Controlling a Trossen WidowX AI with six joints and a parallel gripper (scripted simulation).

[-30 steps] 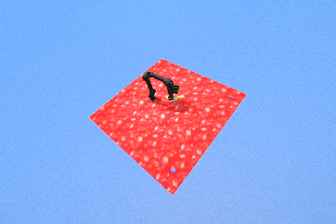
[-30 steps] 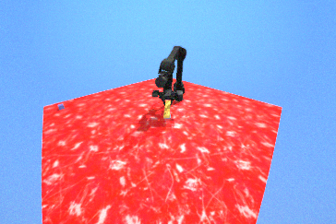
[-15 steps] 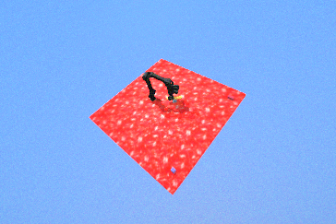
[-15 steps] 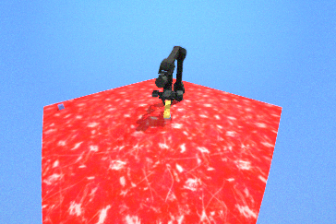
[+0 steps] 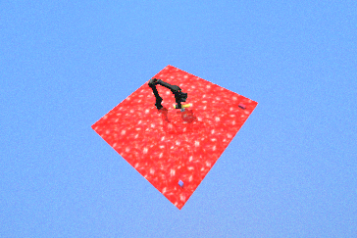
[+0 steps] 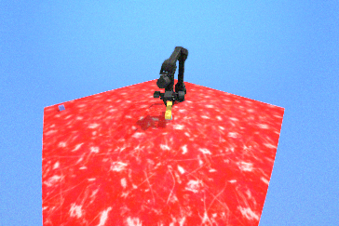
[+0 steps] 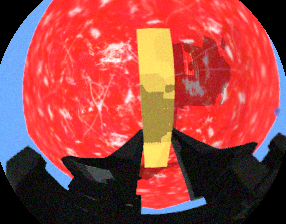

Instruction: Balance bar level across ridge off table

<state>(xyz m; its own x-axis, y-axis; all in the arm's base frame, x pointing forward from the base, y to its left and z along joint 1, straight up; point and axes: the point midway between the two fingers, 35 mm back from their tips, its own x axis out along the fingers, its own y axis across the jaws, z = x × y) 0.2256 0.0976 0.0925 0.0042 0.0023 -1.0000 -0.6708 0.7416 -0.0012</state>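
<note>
Now: the yellow bar 20 mm ahead of my gripper tip and 20 mm to the left of it. Round my gripper tip: blue cube: 510 mm ahead, 600 mm to the right, 40 mm below.
</note>
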